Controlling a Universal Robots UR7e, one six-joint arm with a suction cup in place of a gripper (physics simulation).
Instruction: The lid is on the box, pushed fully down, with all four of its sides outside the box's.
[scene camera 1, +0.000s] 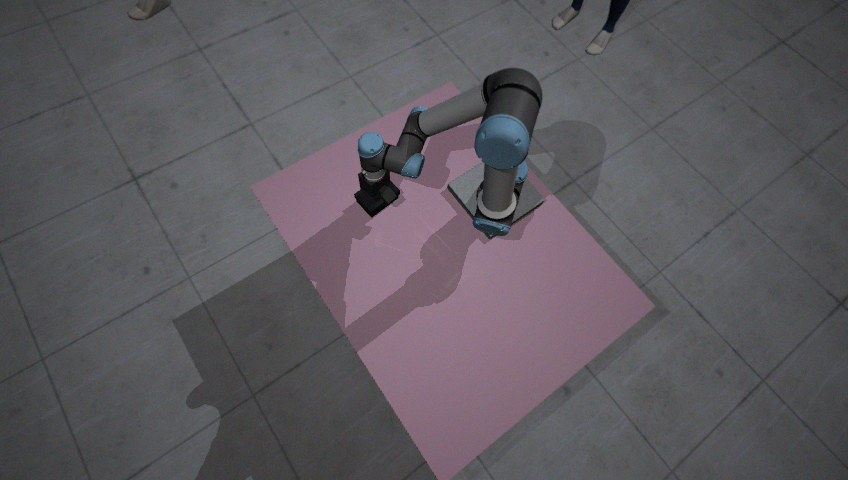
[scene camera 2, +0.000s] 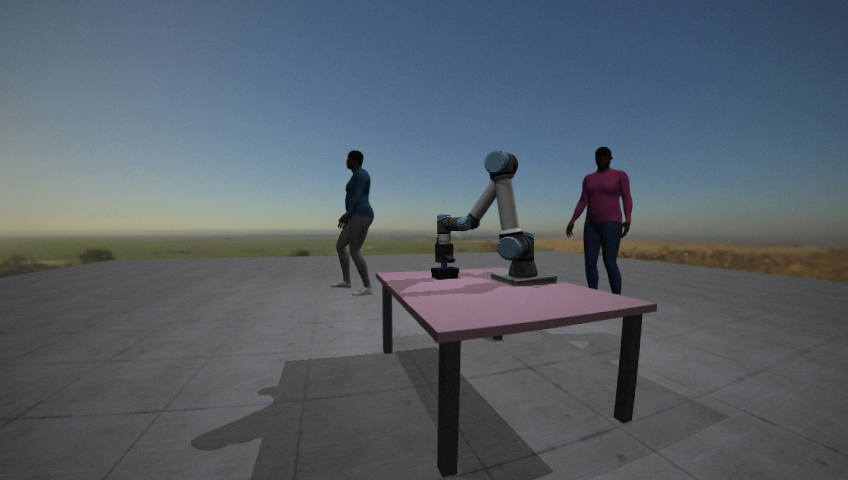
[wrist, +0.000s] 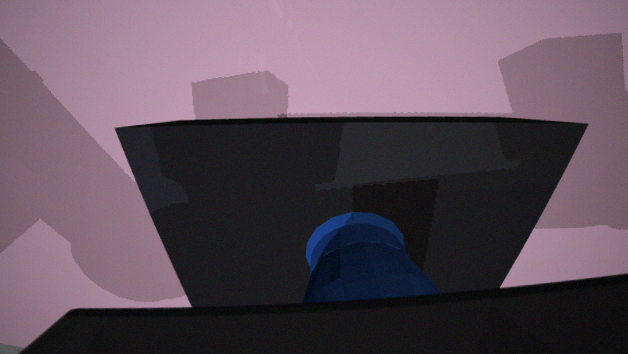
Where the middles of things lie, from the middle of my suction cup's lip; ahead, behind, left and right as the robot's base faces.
The black lid (wrist: 235, 201) lies 2 cm below my suction cup.
